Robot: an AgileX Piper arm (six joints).
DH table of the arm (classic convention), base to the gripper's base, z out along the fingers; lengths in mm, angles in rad. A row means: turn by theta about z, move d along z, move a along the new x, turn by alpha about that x. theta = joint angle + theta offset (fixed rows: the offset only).
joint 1: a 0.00; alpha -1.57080; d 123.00; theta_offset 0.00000
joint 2: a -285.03; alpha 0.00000; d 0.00; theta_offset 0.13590
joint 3: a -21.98; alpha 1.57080; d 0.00; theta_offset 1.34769
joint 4: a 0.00; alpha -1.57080; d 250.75; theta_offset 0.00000
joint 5: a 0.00; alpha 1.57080; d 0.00; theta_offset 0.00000
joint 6: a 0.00; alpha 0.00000; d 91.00; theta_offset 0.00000
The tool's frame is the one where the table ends.
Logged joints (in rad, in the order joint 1, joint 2, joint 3, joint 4, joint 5, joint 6), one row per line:
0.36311, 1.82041, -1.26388, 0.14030, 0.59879, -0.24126
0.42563, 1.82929, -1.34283, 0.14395, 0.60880, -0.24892
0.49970, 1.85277, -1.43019, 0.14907, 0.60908, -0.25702
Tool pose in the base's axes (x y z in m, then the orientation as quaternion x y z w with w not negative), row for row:
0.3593, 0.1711, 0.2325, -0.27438, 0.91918, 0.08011, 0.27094
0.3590, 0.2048, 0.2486, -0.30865, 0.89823, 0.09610, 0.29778
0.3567, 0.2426, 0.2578, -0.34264, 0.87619, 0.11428, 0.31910
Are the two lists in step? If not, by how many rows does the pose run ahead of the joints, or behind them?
The pose runs 1 row ahead of the joints: the pose in row i belongs to the joints in row i + 1.
